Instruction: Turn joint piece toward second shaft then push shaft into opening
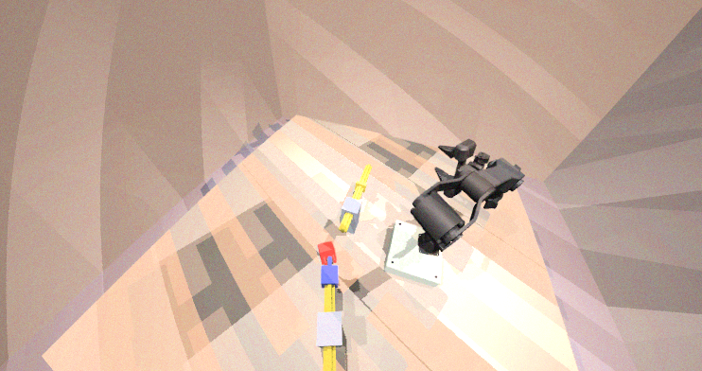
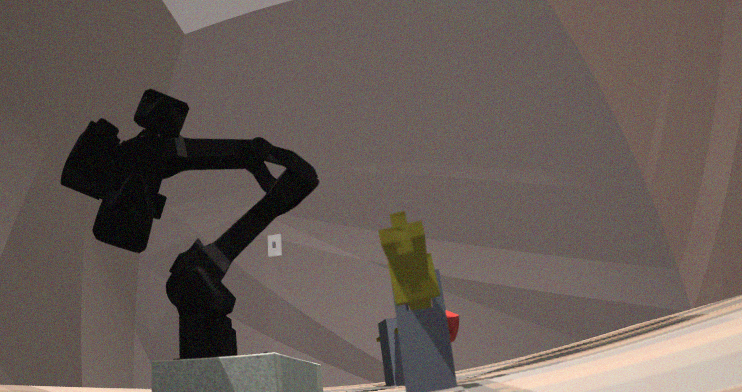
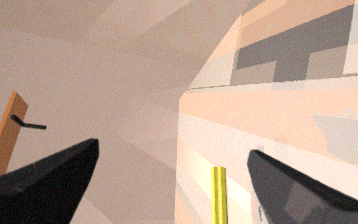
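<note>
The red square joint piece lies 28 cm ahead of my gripper tip, 31 cm to the left of it and 15 cm below it.
</note>
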